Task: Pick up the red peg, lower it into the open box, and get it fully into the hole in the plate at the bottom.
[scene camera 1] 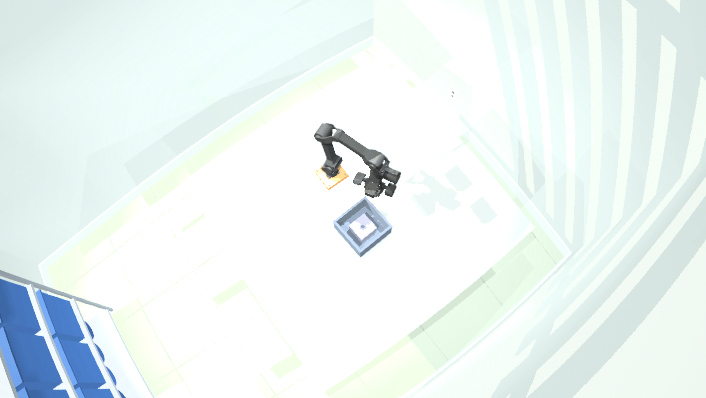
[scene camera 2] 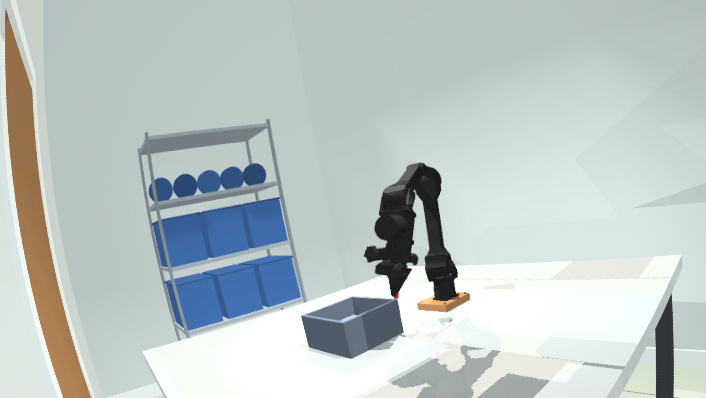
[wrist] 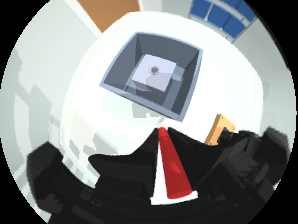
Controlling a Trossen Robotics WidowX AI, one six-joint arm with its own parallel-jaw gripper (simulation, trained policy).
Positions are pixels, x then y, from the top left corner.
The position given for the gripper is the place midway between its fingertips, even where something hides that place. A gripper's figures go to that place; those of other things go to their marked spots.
Scene:
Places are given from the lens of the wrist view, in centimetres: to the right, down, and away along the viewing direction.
gripper (wrist: 162,130): 2, 2, 9
grey box (wrist: 174,104): 8, -2, 18
red peg (wrist: 177,186): 2, 4, 2
The marked spots on the red peg and the grey box are 18 cm apart.

